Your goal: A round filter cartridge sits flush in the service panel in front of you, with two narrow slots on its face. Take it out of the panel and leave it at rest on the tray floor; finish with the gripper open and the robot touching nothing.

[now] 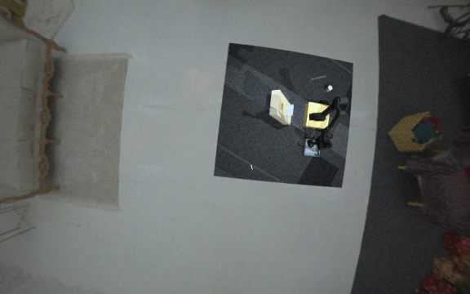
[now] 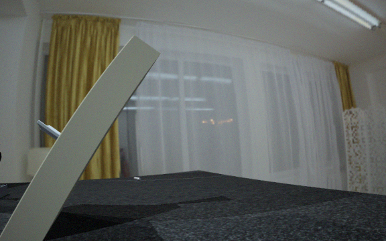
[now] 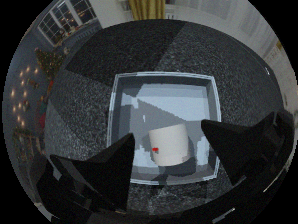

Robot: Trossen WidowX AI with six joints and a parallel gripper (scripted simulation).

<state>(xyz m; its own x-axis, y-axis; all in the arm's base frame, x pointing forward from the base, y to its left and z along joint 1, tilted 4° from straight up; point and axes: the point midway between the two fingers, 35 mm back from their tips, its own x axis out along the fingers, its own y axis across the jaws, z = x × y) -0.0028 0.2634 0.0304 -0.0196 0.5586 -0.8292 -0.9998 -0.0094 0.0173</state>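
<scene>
The white filter cartridge lies 2 cm to the right of my gripper tip and 2 cm below it. Round my gripper tip: cream service panel 32 cm ahead, 34 cm to the right, 12 cm above; then pale blue tray 4 cm below.
</scene>
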